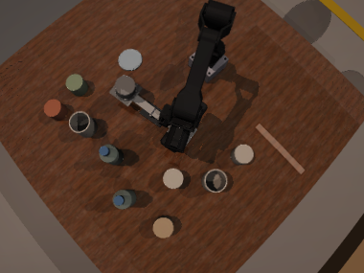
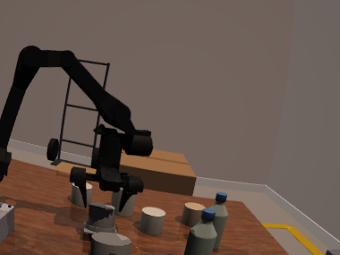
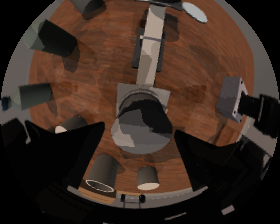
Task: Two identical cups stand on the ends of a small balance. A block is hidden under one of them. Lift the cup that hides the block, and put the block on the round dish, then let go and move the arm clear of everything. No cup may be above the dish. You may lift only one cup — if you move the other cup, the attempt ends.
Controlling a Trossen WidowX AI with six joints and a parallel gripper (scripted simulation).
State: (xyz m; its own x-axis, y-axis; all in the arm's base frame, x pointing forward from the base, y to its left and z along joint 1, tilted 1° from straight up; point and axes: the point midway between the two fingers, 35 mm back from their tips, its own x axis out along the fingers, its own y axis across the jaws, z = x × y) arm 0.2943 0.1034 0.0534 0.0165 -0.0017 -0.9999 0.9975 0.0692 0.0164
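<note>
Right now my gripper tip is 40 mm above the pale green block. Also, from my gripper tip: small balance: 10 mm ahead, 140 mm to the right, 60 mm below; round pale blue dish: 110 mm behind, 370 mm to the right, 80 mm below.
</note>
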